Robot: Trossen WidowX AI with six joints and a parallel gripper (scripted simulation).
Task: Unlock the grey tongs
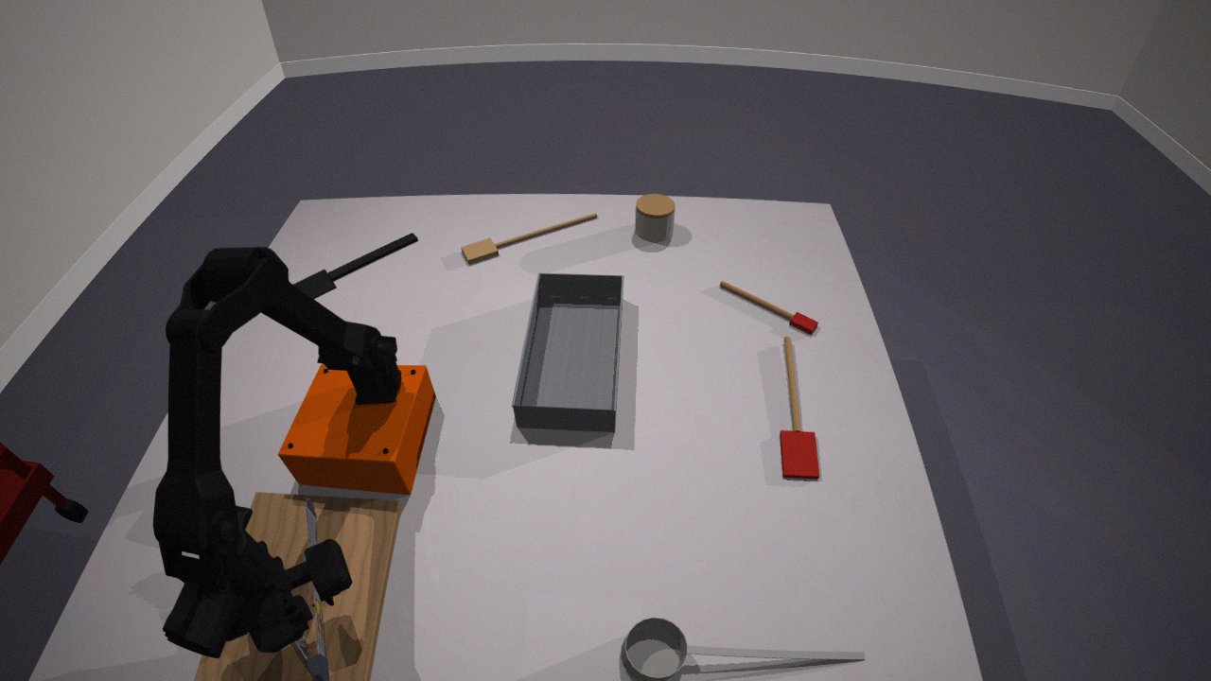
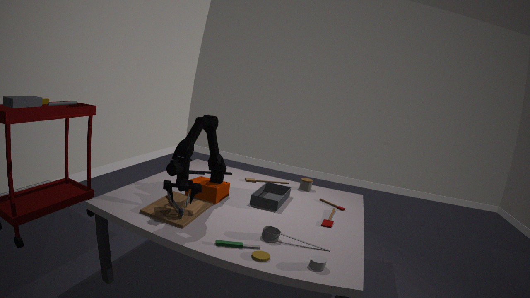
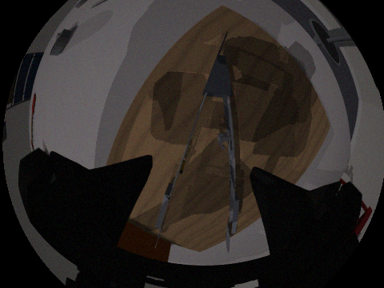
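Right now the wooden board is 3 cm behind my gripper tip, 2 cm to the left of it and 4 cm below it. Round my gripper tip: black spatula (11 cm behind, 73 cm to the left, 4 cm below); then roasting tin (37 cm ahead, 46 cm to the left, 2 cm below); then green-handled knife (34 cm ahead, 19 cm to the right, 4 cm below).
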